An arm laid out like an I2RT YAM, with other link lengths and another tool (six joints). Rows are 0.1 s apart.
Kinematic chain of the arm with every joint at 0, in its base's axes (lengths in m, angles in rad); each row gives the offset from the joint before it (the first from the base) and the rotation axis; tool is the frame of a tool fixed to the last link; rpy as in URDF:
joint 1: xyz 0 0 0.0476 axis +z
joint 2: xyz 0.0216 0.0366 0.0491 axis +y
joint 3: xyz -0.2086 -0.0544 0 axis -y
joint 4: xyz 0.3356 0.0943 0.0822 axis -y
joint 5: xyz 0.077 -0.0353 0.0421 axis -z
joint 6: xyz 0.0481 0 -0.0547 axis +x
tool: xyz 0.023 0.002 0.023 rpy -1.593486 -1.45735 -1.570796
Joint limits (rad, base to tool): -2.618..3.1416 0..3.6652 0..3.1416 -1.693..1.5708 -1.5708..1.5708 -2.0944..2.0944
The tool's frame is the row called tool.
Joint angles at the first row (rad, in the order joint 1, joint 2, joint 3, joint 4, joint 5, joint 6):
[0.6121 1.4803 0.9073 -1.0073 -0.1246 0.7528]
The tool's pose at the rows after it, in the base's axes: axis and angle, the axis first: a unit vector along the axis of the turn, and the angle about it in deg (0 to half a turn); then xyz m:
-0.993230 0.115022 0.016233 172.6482 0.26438 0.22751 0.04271
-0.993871 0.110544 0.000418 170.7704 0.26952 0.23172 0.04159
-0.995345 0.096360 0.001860 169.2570 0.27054 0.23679 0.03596
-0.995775 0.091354 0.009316 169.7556 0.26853 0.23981 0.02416
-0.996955 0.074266 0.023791 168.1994 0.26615 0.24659 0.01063
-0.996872 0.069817 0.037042 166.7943 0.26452 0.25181 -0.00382
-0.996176 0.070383 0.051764 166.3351 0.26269 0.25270 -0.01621
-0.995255 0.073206 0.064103 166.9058 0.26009 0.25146 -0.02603
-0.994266 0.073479 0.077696 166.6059 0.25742 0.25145 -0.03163
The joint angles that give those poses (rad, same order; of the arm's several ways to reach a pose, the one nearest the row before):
[0.6045 1.4814 0.9069 -0.9188 -0.1329 0.7273]
[0.6048 1.4845 0.9035 -0.8673 -0.1371 0.7216]
[0.6090 1.5032 0.9028 -0.8341 -0.1604 0.6998]
[0.6186 1.5394 0.9024 -0.8139 -0.1631 0.6983]
[0.6285 1.5826 0.9024 -0.7761 -0.2035 0.6762]
[0.6357 1.6287 0.9028 -0.7334 -0.2390 0.6765]
[0.6357 1.6668 0.9027 -0.7120 -0.2642 0.6773]
[0.6357 1.6962 0.9027 -0.7074 -0.2726 0.6804]
[0.6357 1.7134 0.9027 -0.7074 -0.2943 0.6796]

